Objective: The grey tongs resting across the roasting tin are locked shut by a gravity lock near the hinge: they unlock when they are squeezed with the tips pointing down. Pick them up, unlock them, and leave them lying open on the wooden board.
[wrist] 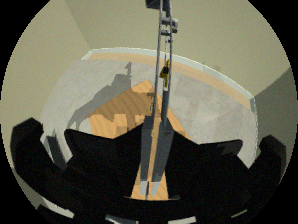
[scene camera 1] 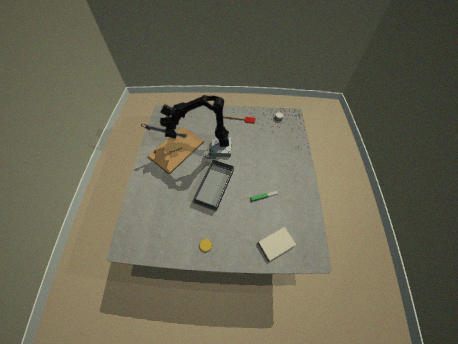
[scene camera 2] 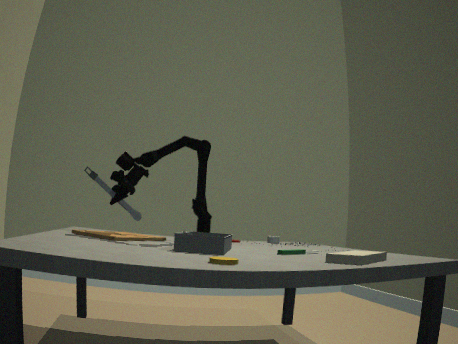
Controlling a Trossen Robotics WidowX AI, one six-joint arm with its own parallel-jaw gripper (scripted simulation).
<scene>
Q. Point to a dark roasting tin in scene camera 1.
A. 215, 181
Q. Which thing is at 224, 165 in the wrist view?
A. My gripper.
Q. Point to a dark roasting tin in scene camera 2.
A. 197, 242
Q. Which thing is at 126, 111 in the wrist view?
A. A wooden board.
</scene>
